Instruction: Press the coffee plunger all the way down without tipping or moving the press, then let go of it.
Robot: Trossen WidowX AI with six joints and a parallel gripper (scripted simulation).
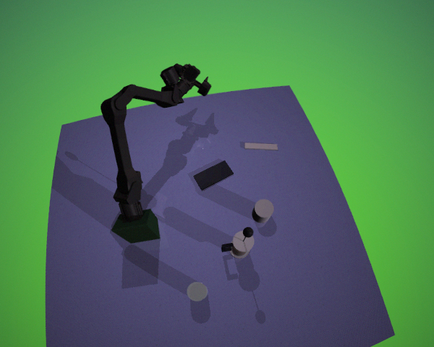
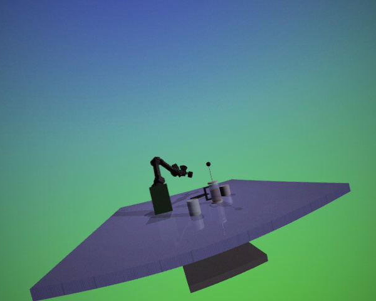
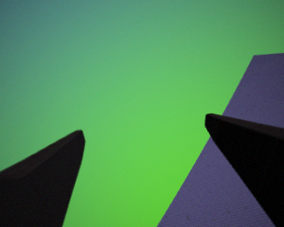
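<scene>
The coffee press lies 40 mm behind my gripper tip, 750 mm to the right of it and 70 mm below it. The rest, counted from my gripper tip: pale flat bar: 200 mm ahead, 350 mm to the right, 190 mm below.
</scene>
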